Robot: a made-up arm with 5 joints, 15 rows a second.
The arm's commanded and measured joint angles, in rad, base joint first. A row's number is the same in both.
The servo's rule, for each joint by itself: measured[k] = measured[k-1] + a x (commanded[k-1-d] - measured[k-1]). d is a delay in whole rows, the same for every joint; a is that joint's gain. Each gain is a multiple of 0.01, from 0.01 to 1. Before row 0 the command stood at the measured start. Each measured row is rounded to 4 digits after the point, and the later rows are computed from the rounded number. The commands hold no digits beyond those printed.
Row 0, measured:
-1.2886 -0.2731 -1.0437 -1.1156 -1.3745
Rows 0 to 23, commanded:
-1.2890 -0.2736 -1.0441 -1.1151 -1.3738
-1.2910 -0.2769 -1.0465 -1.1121 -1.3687
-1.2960 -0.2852 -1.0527 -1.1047 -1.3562
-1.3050 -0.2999 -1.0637 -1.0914 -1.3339
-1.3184 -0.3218 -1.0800 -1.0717 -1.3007
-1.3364 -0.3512 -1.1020 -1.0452 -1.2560
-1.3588 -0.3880 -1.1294 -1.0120 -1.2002
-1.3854 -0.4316 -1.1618 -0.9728 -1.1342
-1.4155 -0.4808 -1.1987 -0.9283 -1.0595
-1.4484 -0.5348 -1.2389 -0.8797 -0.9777
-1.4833 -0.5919 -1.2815 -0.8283 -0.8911
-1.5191 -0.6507 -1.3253 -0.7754 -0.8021
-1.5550 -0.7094 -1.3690 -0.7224 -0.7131
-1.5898 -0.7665 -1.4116 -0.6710 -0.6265
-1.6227 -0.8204 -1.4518 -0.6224 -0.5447
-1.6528 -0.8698 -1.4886 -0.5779 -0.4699
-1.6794 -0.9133 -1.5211 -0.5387 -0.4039
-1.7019 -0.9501 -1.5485 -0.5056 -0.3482
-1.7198 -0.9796 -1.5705 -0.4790 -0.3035
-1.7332 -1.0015 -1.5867 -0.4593 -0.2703
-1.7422 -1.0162 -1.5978 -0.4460 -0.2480
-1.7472 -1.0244 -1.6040 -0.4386 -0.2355
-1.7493 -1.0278 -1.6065 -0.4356 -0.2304
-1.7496 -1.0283 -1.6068 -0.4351 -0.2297
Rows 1 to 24, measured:
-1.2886 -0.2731 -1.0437 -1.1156 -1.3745
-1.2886 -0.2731 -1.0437 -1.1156 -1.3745
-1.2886 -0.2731 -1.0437 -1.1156 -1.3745
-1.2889 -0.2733 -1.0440 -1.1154 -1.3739
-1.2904 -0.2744 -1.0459 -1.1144 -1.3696
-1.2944 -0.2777 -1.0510 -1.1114 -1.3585
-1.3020 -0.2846 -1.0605 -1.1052 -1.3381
-1.3138 -0.2961 -1.0751 -1.0948 -1.3071
-1.3301 -0.3132 -1.0953 -1.0794 -1.2647
-1.3508 -0.3364 -1.1209 -1.0585 -1.2112
-1.3757 -0.3659 -1.1516 -1.0319 -1.1473
-1.4044 -0.4015 -1.1869 -0.9998 -1.0744
-1.4361 -0.4428 -1.2259 -0.9626 -0.9941
-1.4701 -0.4890 -1.2676 -0.9210 -0.9086
-1.5054 -0.5391 -1.3109 -0.8759 -0.8202
-1.5411 -0.5919 -1.3545 -0.8283 -0.7313
-1.5762 -0.6460 -1.3973 -0.7795 -0.6443
-1.6097 -0.7001 -1.4382 -0.7308 -0.5616
-1.6407 -0.7527 -1.4760 -0.6834 -0.4855
-1.6686 -0.8025 -1.5098 -0.6385 -0.4178
-1.6926 -0.8483 -1.5388 -0.5973 -0.3600
-1.7122 -0.8890 -1.5626 -0.5606 -0.3131
-1.7273 -0.9239 -1.5807 -0.5292 -0.2776
-1.7380 -0.9525 -1.5935 -0.5034 -0.2530
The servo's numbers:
d 3
a 0.72 0.31 0.75 0.31 0.83

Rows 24 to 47, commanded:
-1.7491 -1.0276 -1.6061 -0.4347 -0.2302
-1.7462 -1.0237 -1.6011 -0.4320 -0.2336
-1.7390 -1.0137 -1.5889 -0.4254 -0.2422
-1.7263 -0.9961 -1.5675 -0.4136 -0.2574
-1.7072 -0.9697 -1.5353 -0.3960 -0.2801
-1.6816 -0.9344 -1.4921 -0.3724 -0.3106
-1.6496 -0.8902 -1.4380 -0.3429 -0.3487
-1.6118 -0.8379 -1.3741 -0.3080 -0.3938
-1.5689 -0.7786 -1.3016 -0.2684 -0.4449
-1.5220 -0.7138 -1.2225 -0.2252 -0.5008
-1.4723 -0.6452 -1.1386 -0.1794 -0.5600
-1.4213 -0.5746 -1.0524 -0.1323 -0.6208
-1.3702 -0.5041 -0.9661 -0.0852 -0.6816
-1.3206 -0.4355 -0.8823 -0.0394 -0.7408
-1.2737 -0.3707 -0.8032 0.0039 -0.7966
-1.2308 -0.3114 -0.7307 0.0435 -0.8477
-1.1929 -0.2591 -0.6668 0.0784 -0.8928
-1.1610 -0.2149 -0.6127 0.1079 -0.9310
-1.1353 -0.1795 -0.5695 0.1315 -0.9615
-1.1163 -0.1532 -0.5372 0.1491 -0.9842
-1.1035 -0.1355 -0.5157 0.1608 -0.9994
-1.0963 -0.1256 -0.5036 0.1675 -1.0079
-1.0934 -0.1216 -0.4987 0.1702 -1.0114
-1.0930 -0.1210 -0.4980 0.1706 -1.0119
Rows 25 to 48, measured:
-1.7446 -0.9748 -1.6014 -0.4833 -0.2385
-1.7480 -0.9912 -1.6052 -0.4685 -0.2318
-1.7492 -1.0027 -1.6064 -0.4581 -0.2301
-1.7491 -1.0104 -1.6062 -0.4508 -0.2302
-1.7470 -1.0145 -1.6024 -0.4450 -0.2330
-1.7412 -1.0143 -1.5923 -0.4389 -0.2406
-1.7305 -1.0087 -1.5737 -0.4311 -0.2545
-1.7137 -0.9966 -1.5449 -0.4202 -0.2757
-1.6906 -0.9773 -1.5053 -0.4054 -0.3047
-1.6611 -0.9503 -1.4548 -0.3860 -0.3412
-1.6256 -0.9155 -1.3943 -0.3618 -0.3849
-1.5848 -0.8731 -1.3248 -0.3328 -0.4347
-1.5396 -0.8237 -1.2481 -0.2994 -0.4896
-1.4911 -0.7684 -1.1660 -0.2622 -0.5480
-1.4408 -0.7083 -1.0808 -0.2219 -0.6084
-1.3900 -0.6450 -0.9948 -0.1795 -0.6692
-1.3400 -0.5801 -0.9104 -0.1361 -0.7286
-1.2923 -0.5152 -0.8300 -0.0927 -0.7850
-1.2480 -0.4520 -0.7555 -0.0505 -0.8370
-1.2083 -0.3922 -0.6890 -0.0105 -0.8833
-1.1742 -0.3372 -0.6318 0.0262 -0.9229
-1.1462 -0.2883 -0.5851 0.0588 -0.9549
-1.1247 -0.2464 -0.5492 0.0868 -0.9792
-1.1094 -0.2120 -0.5241 0.1097 -0.9960

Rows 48 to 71, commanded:
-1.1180 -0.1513 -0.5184 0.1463 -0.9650
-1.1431 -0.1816 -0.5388 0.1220 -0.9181
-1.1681 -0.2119 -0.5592 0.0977 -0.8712
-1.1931 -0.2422 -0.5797 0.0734 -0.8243
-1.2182 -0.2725 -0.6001 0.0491 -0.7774
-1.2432 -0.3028 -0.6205 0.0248 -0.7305
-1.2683 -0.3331 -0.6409 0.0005 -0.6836
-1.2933 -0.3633 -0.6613 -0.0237 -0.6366
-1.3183 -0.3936 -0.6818 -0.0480 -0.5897
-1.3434 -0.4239 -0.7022 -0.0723 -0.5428
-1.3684 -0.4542 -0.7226 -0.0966 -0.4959
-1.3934 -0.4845 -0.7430 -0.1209 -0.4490
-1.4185 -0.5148 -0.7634 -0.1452 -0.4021
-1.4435 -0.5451 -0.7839 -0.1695 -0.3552
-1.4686 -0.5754 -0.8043 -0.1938 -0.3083
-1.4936 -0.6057 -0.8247 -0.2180 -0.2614
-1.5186 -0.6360 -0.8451 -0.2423 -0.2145
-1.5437 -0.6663 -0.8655 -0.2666 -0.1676
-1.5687 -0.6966 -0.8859 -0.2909 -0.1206
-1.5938 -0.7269 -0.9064 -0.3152 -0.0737
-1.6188 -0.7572 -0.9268 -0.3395 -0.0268
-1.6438 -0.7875 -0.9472 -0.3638 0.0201
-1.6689 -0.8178 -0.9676 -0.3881 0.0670
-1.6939 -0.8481 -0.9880 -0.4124 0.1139
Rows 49 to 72, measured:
-1.1000 -0.1852 -0.5087 0.1276 -1.0059
-1.0952 -0.1655 -0.5012 0.1408 -1.0105
-1.0936 -0.1517 -0.4988 0.1500 -1.0117
-1.1112 -0.1516 -0.5135 0.1489 -0.9729
-1.1342 -0.1609 -0.5325 0.1406 -0.9274
-1.1586 -0.1767 -0.5525 0.1273 -0.8808
-1.1834 -0.1970 -0.5729 0.1106 -0.8339
-1.2085 -0.2204 -0.5933 0.0915 -0.7870
-1.2335 -0.2459 -0.6137 0.0708 -0.7401
-1.2586 -0.2729 -0.6341 0.0490 -0.6932
-1.2836 -0.3009 -0.6545 0.0265 -0.6462
-1.3086 -0.3296 -0.6750 0.0034 -0.5993
-1.3337 -0.3588 -0.6954 -0.0201 -0.5524
-1.3587 -0.3884 -0.7158 -0.0438 -0.5055
-1.3837 -0.4182 -0.7362 -0.0677 -0.4586
-1.4088 -0.4481 -0.7566 -0.0917 -0.4117
-1.4338 -0.4782 -0.7771 -0.1158 -0.3648
-1.4589 -0.5083 -0.7975 -0.1400 -0.3179
-1.4839 -0.5385 -0.8179 -0.1642 -0.2710
-1.5089 -0.5687 -0.8383 -0.1884 -0.2241
-1.5340 -0.5990 -0.8587 -0.2126 -0.1772
-1.5590 -0.6293 -0.8791 -0.2369 -0.1302
-1.5841 -0.6596 -0.8996 -0.2612 -0.0833
-1.6091 -0.6899 -0.9200 -0.2855 -0.0364

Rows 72 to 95, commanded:
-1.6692 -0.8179 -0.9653 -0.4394 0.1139
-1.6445 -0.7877 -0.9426 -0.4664 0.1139
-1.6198 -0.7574 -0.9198 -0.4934 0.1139
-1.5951 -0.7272 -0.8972 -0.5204 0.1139
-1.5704 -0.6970 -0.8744 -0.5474 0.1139
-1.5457 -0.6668 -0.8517 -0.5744 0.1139
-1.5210 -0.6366 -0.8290 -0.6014 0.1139
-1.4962 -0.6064 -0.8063 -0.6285 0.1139
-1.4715 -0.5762 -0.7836 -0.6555 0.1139
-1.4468 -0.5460 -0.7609 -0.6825 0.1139
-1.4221 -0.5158 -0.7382 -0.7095 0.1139
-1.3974 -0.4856 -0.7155 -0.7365 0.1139
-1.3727 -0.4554 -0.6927 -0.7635 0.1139
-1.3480 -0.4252 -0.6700 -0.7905 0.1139
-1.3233 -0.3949 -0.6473 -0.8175 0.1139
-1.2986 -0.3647 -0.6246 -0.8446 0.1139
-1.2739 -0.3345 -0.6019 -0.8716 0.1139
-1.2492 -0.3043 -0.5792 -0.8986 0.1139
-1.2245 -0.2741 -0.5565 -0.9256 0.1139
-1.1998 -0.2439 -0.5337 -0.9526 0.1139
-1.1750 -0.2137 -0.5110 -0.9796 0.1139
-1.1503 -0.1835 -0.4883 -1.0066 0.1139
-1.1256 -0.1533 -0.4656 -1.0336 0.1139
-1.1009 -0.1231 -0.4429 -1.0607 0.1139
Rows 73 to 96, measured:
-1.6341 -0.7202 -0.9404 -0.3098 0.0105
-1.6592 -0.7505 -0.9608 -0.3341 0.0574
-1.6842 -0.7808 -0.9812 -0.3584 0.1043
-1.6734 -0.7923 -0.9693 -0.3835 0.1123
-1.6526 -0.7909 -0.9493 -0.4092 0.1136
-1.6290 -0.7805 -0.9272 -0.4353 0.1138
-1.6046 -0.7640 -0.9047 -0.4617 0.1139
-1.5800 -0.7432 -0.8820 -0.4883 0.1139
-1.5553 -0.7195 -0.8593 -0.5150 0.1139
-1.5306 -0.6938 -0.8366 -0.5418 0.1139
-1.5058 -0.6667 -0.8139 -0.5687 0.1139
-1.4811 -0.6386 -0.7912 -0.5956 0.1139
-1.4564 -0.6099 -0.7685 -0.6225 0.1139
-1.4317 -0.5807 -0.7458 -0.6495 0.1139
-1.4070 -0.5512 -0.7231 -0.6765 0.1139
-1.3823 -0.5215 -0.7003 -0.7035 0.1139
-1.3576 -0.4916 -0.6776 -0.7305 0.1139
-1.3329 -0.4616 -0.6549 -0.7575 0.1139
-1.3082 -0.4316 -0.6322 -0.7845 0.1139
-1.2835 -0.4015 -0.6095 -0.8115 0.1139
-1.2588 -0.3714 -0.5868 -0.8385 0.1139
-1.2341 -0.3412 -0.5641 -0.8655 0.1139
-1.2094 -0.3110 -0.5413 -0.8925 0.1139
-1.1846 -0.2808 -0.5186 -0.9195 0.1139

